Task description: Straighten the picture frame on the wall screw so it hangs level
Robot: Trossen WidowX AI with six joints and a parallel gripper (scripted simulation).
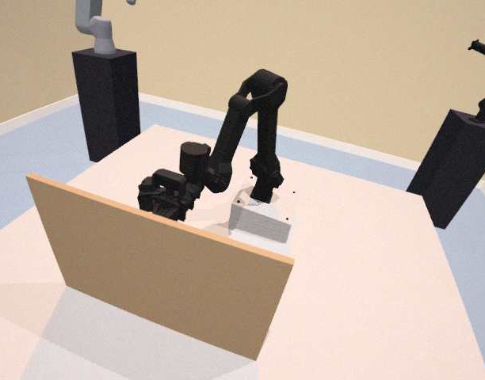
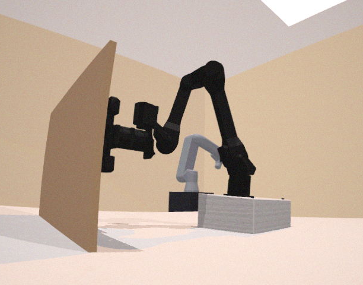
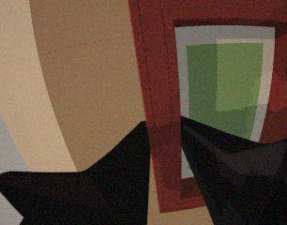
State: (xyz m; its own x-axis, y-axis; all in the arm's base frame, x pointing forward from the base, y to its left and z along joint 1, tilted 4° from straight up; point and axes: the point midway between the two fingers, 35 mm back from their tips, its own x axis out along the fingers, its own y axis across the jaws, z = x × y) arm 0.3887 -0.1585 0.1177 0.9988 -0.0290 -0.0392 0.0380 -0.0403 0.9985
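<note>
Right now my gripper tip is 5 cm above the picture frame and 1 cm short of it. From my gripper tip the other things lie so: tan wall board: 7 cm below, 2 cm to the left, 2 cm ahead.
</note>
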